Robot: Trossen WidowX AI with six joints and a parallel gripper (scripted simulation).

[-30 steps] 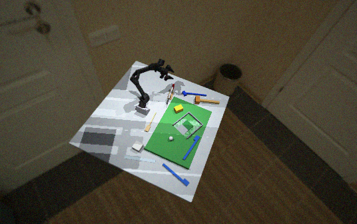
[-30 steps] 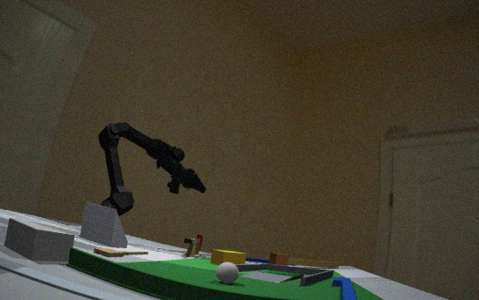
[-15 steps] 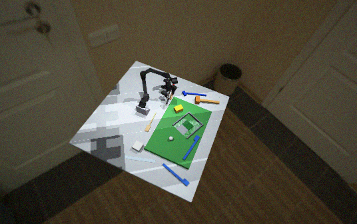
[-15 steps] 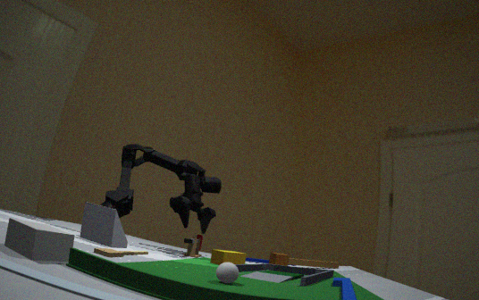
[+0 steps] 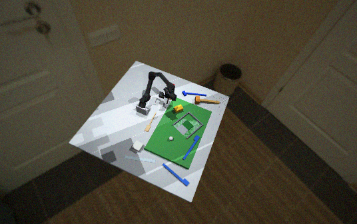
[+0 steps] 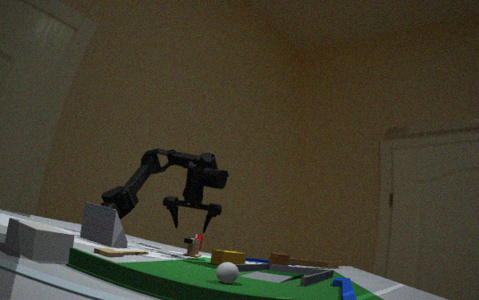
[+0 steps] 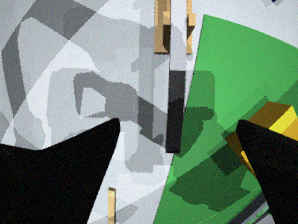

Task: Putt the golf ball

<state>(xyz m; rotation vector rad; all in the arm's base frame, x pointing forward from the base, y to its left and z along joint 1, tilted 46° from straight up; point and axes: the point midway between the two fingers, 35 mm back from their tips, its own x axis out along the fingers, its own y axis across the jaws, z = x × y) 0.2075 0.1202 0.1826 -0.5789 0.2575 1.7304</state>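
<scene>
Right now the red putter is 11 cm to the left of my gripper tip, 4 cm below it and 3 cm behind it. Also, from my gripper tip: yellow block: 14 cm ahead, 7 cm below; then wooden stand: 13 cm to the left, 6 cm below, 3 cm behind; then green mat: 28 cm ahead, 21 cm to the right, 10 cm below.
</scene>
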